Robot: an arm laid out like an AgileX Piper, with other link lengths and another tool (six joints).
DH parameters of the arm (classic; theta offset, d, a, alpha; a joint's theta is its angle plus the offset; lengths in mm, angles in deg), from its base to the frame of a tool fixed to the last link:
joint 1: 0 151.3 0 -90
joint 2: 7.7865 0 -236.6 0
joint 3: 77.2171 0 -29.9 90
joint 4: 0 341 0 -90
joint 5: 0 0 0 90
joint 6: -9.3 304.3 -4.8 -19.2
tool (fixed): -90 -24 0 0
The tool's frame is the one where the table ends.
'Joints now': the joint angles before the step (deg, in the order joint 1, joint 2, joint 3, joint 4, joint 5, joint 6). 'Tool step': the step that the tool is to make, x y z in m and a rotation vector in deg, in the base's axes. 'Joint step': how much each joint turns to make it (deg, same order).
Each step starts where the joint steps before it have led.
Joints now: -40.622 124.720 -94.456 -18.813 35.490 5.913
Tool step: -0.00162 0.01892 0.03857 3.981 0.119 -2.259
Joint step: 0.787 -3.742 -2.895 5.036 9.404 -1.483
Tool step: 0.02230 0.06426 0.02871 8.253 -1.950 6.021
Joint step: 2.107 -4.864 -0.123 12.415 7.791 -9.271
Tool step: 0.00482 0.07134 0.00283 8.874 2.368 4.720
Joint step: 3.137 -1.960 0.104 6.895 9.096 -2.959
